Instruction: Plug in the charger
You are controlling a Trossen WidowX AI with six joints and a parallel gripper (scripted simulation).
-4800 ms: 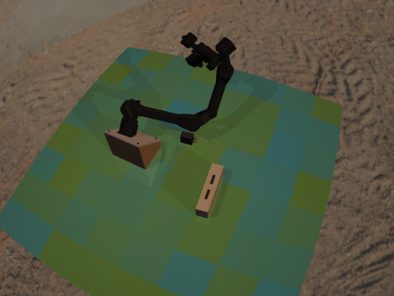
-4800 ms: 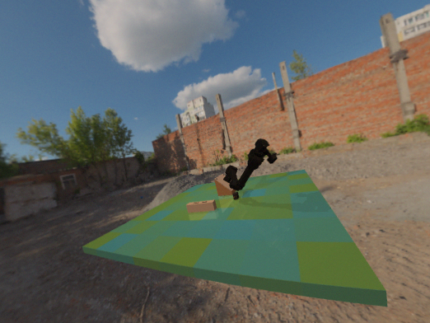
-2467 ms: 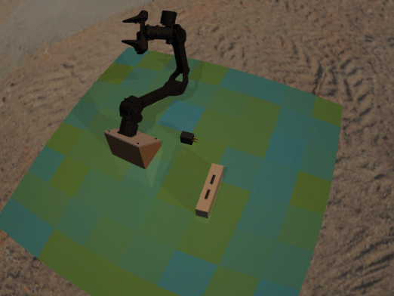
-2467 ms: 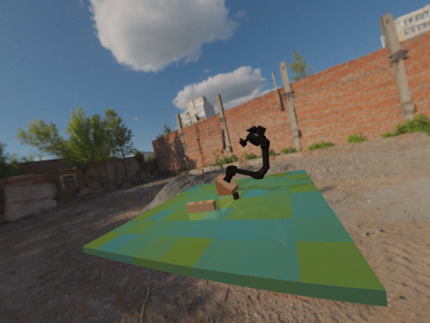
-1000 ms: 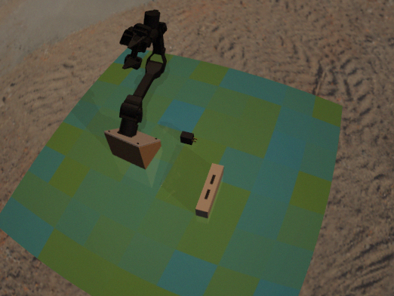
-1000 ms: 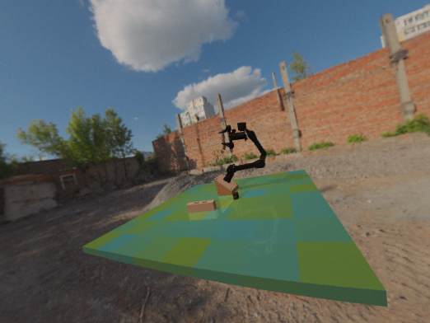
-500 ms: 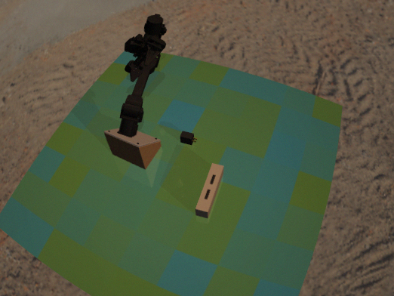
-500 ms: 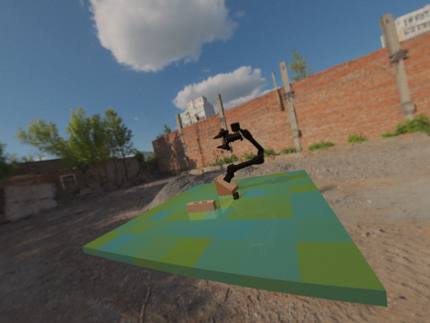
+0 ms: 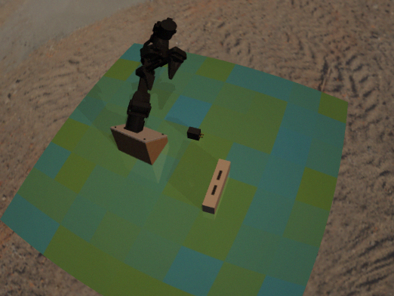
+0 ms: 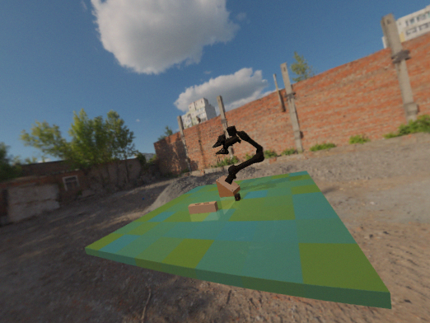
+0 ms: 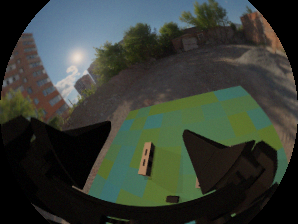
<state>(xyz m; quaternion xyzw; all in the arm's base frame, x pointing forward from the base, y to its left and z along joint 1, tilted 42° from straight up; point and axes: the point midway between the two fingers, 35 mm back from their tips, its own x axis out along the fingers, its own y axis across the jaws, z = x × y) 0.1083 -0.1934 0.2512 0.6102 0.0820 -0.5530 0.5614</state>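
Now: the two-prong charger 37 cm below my gripper tip, 11 cm to the left of it and 7 cm ahead of it.
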